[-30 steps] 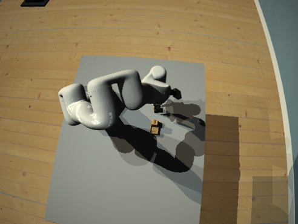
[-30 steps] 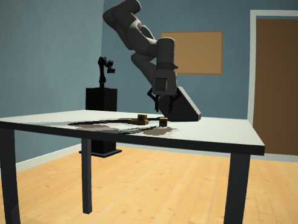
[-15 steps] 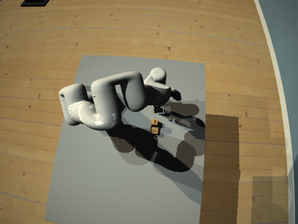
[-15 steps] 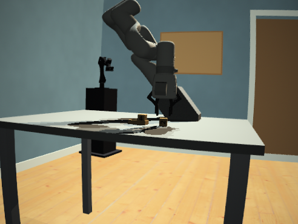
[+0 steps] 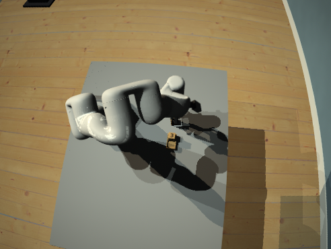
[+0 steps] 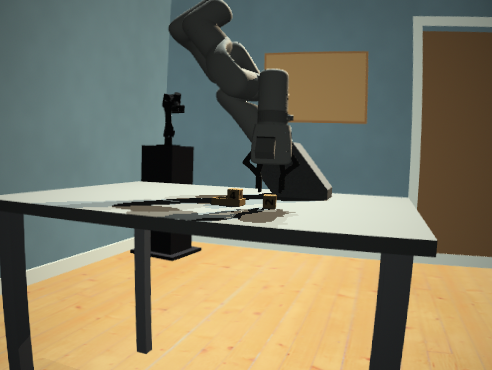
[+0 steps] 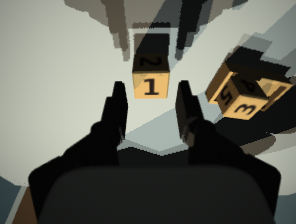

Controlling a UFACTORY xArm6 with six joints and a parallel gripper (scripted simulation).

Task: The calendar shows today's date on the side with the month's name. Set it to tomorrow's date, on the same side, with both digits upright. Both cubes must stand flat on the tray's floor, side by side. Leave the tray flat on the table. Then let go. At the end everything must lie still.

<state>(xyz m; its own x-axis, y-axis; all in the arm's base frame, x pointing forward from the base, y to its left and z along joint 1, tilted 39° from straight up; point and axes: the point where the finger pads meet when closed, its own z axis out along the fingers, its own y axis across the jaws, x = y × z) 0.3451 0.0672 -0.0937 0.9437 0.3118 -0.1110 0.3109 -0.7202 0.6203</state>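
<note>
The wooden number cube is 40 mm below my hand. The rest, counted from my hand: wooden calendar tray (110 mm to the right, 50 mm below, 10 mm ahead).
</note>
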